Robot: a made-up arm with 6 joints.
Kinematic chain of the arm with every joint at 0, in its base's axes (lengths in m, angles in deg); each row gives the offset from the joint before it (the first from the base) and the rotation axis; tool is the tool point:
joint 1: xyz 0 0 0.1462 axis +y
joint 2: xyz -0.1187 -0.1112 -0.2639 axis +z
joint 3: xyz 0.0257 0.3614 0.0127 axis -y
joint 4: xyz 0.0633 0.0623 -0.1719 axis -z
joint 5: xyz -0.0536 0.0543 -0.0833 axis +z
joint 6: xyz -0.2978 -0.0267 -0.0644 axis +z
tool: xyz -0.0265 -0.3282 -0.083
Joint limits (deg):
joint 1: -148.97..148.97
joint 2: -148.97..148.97
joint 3: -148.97..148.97
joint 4: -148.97..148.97
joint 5: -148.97..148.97
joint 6: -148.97..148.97
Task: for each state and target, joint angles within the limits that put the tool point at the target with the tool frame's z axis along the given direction. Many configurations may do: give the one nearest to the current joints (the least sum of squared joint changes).
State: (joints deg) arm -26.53 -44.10 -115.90 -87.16 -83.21 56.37
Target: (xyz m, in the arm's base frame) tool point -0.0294 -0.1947 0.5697 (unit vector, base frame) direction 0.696 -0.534 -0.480
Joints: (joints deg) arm -53.92 -87.65 -147.69 -45.98 -116.70 36.18
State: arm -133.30 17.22 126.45 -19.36 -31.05 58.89
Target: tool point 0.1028 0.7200 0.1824 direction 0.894 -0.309 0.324
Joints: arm -139.00 33.77 146.22 18.89 -66.75 23.98
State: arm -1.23 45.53 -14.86 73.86 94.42 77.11
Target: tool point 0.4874 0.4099 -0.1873 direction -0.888 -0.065 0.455
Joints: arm -46.98 13.39 16.31 57.96 119.04 78.96
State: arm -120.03 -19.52 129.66 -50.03 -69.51 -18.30
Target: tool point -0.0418 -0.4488 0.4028 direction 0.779 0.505 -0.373
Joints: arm -147.02 -30.52 96.38 -87.06 -38.28 -10.21
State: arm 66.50 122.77 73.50 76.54 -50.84 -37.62
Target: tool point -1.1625 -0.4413 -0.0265 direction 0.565 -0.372 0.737
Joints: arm 28.03 112.28 23.69 66.52 -33.70 -2.38
